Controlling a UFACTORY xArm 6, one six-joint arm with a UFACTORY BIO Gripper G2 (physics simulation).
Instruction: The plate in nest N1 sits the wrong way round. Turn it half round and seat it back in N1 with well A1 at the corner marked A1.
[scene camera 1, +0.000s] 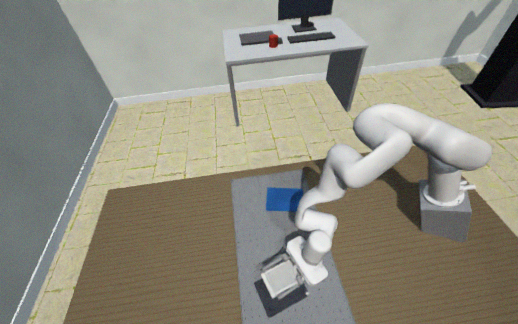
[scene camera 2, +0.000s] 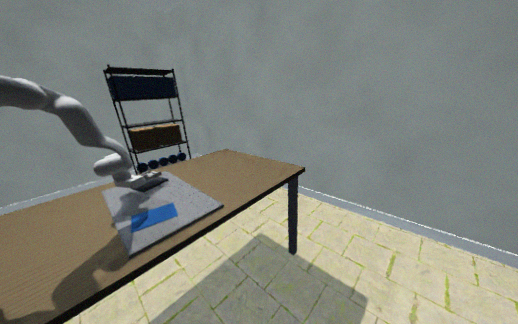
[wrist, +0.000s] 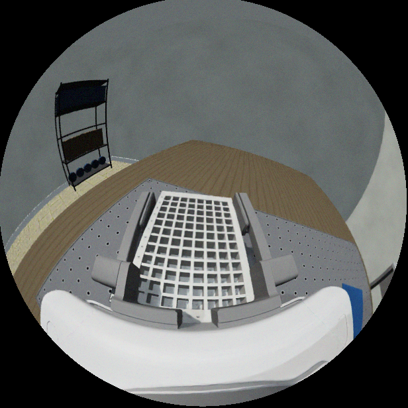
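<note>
The white well plate is level, its grid of square wells facing up. My gripper is shut on the plate, one finger along each long side. The plate is held above the dark nest N1, whose near part shows past the plate in scene camera 1. In the wrist view the plate and fingers hide the nest. The A1 marking and the well labels are too small to read.
The grey perforated board lies on the wooden table. A blue flat rectangle lies on the board, away from the nest. A shelf rack stands beyond the table.
</note>
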